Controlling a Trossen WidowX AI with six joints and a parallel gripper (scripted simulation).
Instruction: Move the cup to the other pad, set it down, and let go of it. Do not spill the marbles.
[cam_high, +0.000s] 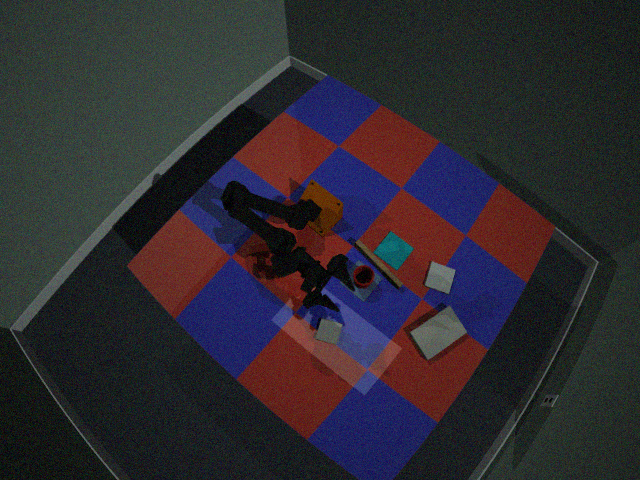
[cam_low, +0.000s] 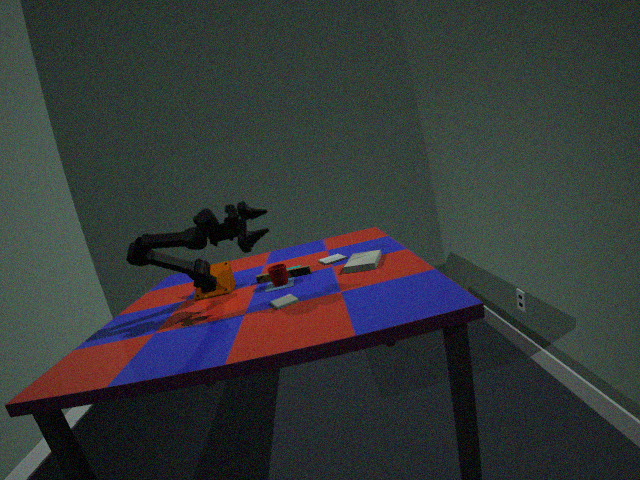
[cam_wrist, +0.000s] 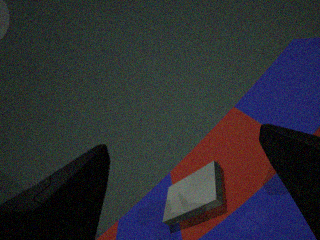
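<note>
The red cup is 24 cm below my gripper tip, 15 cm to the left of it and 4 cm behind it. Round my gripper tip: wooden bar 27 cm below, 23 cm to the left, 4 cm behind; then teal pad 32 cm to the left, 28 cm below, 3 cm behind; then grey-blue pad 28 cm below, 15 cm to the left, 5 cm behind.
</note>
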